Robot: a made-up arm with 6 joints. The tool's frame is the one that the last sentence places. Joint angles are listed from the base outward.
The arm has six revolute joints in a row. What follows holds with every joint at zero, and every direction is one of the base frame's.
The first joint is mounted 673 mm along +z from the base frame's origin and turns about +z.
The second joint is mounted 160 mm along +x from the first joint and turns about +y.
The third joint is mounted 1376 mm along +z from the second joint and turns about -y.
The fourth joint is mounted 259 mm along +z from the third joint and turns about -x.
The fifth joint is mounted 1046 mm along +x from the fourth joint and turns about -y.
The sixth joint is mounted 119 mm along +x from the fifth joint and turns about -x.
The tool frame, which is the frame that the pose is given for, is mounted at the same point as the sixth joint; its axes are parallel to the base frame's.
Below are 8 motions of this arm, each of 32 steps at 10 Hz.
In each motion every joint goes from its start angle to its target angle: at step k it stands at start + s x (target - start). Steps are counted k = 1, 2, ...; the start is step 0. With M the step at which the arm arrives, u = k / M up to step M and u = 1 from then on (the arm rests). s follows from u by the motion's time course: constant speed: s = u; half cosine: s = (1 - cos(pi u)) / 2; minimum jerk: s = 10 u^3 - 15 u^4 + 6 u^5.
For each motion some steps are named. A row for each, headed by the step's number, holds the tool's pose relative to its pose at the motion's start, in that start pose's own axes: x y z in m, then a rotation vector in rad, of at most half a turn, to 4 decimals.
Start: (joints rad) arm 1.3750 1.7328 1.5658 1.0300 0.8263 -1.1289
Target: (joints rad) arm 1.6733 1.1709 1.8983 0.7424 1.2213 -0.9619
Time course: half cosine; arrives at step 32
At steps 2, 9, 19, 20, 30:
2: 0.0093 0.0071 0.0154 -0.0044 -0.0097 0.0072
9: 0.1558 0.1513 0.2961 -0.0819 -0.1870 0.1374
19: 0.3260 0.6421 1.0386 -0.2709 -0.6858 0.4821
20: 0.3242 0.6957 1.1097 -0.2883 -0.7379 0.5156
30: 0.2303 1.0420 1.5446 -0.3939 -1.0863 0.7240

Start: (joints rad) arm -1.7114 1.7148 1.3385 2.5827 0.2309 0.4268
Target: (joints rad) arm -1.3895 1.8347 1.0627 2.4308 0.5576 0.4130
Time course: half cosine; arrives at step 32
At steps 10, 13, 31, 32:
10: 0.0657 -0.1702 0.1640 0.0056 -0.1624 -0.0822
13: 0.0936 -0.2694 0.2664 0.0067 -0.2603 -0.1278
31: 0.1128 -0.7024 0.7953 -0.0069 -0.7411 -0.3057
32: 0.1125 -0.7038 0.7974 -0.0070 -0.7429 -0.3062

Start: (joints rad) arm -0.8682 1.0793 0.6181 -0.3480 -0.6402 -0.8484
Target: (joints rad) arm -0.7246 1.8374 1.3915 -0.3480 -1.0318 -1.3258
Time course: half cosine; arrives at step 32
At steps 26, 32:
26: 0.8977 -0.2696 -0.3130 0.3069 0.2192 -0.3205
32: 0.9627 -0.3222 -0.3545 0.3332 0.2305 -0.3559

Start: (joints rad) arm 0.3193 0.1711 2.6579 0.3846 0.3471 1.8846
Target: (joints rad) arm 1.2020 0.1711 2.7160 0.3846 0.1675 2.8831
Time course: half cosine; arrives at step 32
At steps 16, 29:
16: -0.0970 0.1852 -0.2365 -0.3398 0.2371 0.3810
29: -0.3006 0.3549 -0.3899 -0.5956 0.2729 0.8330

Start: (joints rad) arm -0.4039 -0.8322 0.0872 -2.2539 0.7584 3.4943
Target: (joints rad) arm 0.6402 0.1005 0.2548 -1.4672 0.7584 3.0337
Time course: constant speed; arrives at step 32
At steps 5, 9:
5: 0.2450 0.0908 0.1032 -0.0367 -0.0524 0.1049
9: 0.3996 0.2076 0.2190 -0.0740 -0.1103 0.1812

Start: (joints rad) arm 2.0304 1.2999 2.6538 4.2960 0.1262 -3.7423
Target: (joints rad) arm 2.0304 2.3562 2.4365 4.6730 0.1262 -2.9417
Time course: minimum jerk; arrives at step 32
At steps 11, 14, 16, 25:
11: -0.2552 0.2207 -0.4168 -0.2969 0.2167 0.1715
14: -0.5070 0.3459 -0.6769 -0.5005 0.3418 0.3277
16: -0.7245 0.4183 -0.8434 -0.6443 0.4173 0.4597
25: -1.6992 0.5211 -1.2272 -1.1053 0.5546 1.0613

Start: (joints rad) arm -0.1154 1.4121 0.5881 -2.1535 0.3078 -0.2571
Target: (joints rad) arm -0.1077 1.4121 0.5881 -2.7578 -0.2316 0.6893
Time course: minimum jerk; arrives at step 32
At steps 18, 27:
18: -0.0095 -0.0175 -0.0451 -0.2111 0.3312 -0.0430
27: -0.0195 -0.0143 -0.0689 -0.3118 0.5022 0.0715

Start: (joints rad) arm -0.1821 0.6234 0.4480 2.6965 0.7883 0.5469
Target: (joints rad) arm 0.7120 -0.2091 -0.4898 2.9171 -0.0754 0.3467
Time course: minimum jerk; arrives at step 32
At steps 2, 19, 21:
2: -0.0009 -0.0046 -0.0003 -0.0013 0.0010 0.0000
19: -0.4680 -1.0775 0.3732 -0.3548 0.4046 -0.1614
21: -0.5546 -1.1635 0.4888 -0.3963 0.4768 -0.2142

